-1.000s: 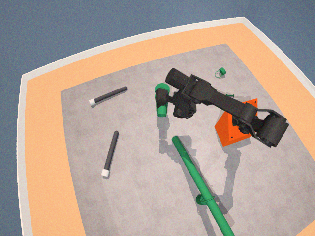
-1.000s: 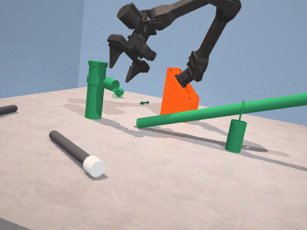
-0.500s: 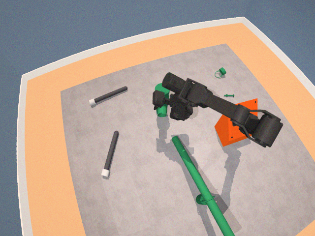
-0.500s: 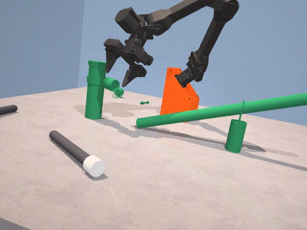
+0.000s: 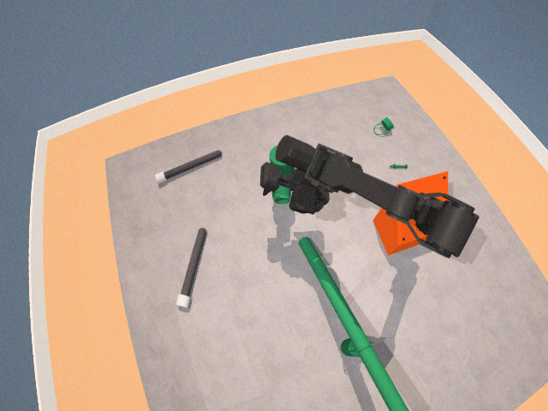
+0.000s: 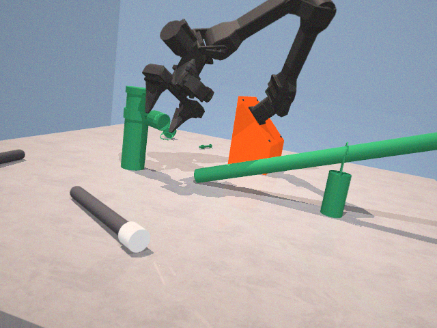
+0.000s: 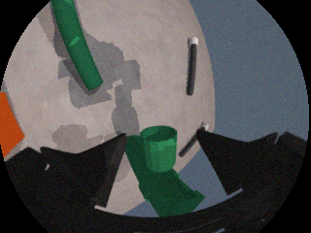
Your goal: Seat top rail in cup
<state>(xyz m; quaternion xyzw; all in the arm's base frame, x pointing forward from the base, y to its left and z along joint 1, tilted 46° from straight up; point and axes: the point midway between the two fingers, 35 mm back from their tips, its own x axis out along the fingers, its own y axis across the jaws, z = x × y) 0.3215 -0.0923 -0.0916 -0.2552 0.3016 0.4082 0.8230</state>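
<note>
My gripper tip is now 2 cm to the left of the rail-end cup and 1 cm past it. Round my gripper tip: short green post: 42 cm to the left, 8 cm behind, 3 cm below; then green bolt: 47 cm behind, 13 cm below, 7 cm to the right.
</note>
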